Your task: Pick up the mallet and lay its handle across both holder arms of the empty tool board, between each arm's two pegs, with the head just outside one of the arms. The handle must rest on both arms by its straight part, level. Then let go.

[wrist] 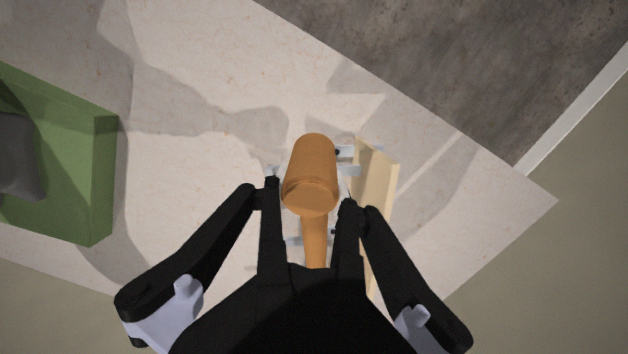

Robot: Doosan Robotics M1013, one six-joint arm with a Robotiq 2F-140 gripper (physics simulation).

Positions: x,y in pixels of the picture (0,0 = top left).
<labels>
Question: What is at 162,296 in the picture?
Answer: My gripper.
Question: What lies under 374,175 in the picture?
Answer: A wooden tool board.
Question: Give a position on an orange mallet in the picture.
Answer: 310,189
</labels>
